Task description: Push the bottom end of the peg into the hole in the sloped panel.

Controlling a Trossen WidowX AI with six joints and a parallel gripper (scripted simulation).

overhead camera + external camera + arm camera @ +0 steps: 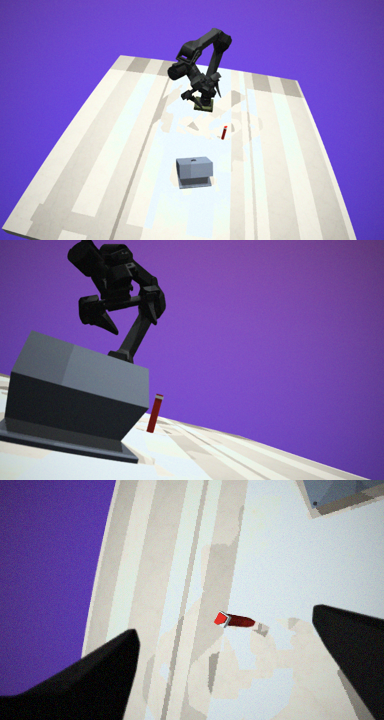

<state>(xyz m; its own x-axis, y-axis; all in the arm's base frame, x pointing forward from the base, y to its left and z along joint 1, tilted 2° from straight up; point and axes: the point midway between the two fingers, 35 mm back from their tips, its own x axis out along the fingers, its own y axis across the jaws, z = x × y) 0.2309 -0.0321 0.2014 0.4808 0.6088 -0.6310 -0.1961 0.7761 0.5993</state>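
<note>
My gripper tip is now 140 mm above the red peg, 80 mm to the right of it and 10 mm short of it. Also, from my gripper tip: grey sloped panel block (220 mm ahead, 160 mm below, 60 mm to the right); flat grey base plate (240 mm ahead, 200 mm below, 60 mm to the right).
</note>
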